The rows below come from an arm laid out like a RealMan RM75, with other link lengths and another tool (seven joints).
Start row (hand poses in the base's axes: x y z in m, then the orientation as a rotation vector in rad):
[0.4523 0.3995 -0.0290 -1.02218 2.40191 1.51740]
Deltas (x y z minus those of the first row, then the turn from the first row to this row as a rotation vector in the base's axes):
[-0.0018 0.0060 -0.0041 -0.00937 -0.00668 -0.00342]
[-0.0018 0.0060 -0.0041 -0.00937 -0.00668 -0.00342]
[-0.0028 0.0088 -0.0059 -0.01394 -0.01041 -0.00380]
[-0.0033 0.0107 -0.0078 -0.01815 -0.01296 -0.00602]
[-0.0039 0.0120 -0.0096 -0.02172 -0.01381 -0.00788]
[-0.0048 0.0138 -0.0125 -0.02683 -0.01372 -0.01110]
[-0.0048 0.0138 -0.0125 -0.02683 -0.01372 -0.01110]
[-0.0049 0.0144 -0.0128 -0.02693 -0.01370 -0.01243]
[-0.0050 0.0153 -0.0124 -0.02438 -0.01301 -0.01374]
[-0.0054 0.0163 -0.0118 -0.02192 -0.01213 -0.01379]
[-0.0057 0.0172 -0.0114 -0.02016 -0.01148 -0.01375]
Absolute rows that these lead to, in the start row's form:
[0.4505 0.4055 -0.0331 -1.02280 2.40732 1.50065]
[0.4505 0.4055 -0.0331 -1.02280 2.40732 1.50065]
[0.4495 0.4083 -0.0349 -1.02508 2.40941 1.49248]
[0.4490 0.4102 -0.0368 -1.02418 2.41219 1.48512]
[0.4484 0.4115 -0.0386 -1.02278 2.41542 1.48002]
[0.4475 0.4133 -0.0415 -1.01934 2.42098 1.47367]
[0.4475 0.4133 -0.0415 -1.01934 2.42098 1.47367]
[0.4474 0.4139 -0.0418 -1.01755 2.42128 1.47316]
[0.4473 0.4148 -0.0414 -1.01494 2.41941 1.47604]
[0.4469 0.4158 -0.0408 -1.01396 2.41758 1.47938]
[0.4466 0.4167 -0.0404 -1.01334 2.41627 1.48182]

